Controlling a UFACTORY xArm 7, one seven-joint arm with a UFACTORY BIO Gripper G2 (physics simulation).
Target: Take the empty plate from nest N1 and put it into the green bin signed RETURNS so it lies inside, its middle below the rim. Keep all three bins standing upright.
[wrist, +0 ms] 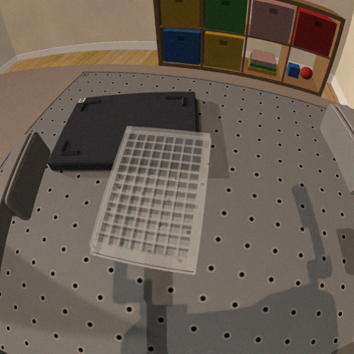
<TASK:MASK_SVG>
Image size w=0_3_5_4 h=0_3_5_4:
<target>my gripper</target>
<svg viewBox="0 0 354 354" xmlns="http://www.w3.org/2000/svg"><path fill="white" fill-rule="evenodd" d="M37 131L18 136L6 160L4 169L1 171L0 269L12 216L18 216L22 220L30 218L41 178L50 156L50 150ZM329 104L320 123L320 131L339 166L348 191L354 195L354 113L348 105Z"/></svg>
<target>plate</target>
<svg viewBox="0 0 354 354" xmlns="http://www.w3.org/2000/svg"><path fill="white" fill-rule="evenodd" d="M126 126L93 226L91 239L88 244L90 247L89 254L144 268L195 275L209 168L210 133Z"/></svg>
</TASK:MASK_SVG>
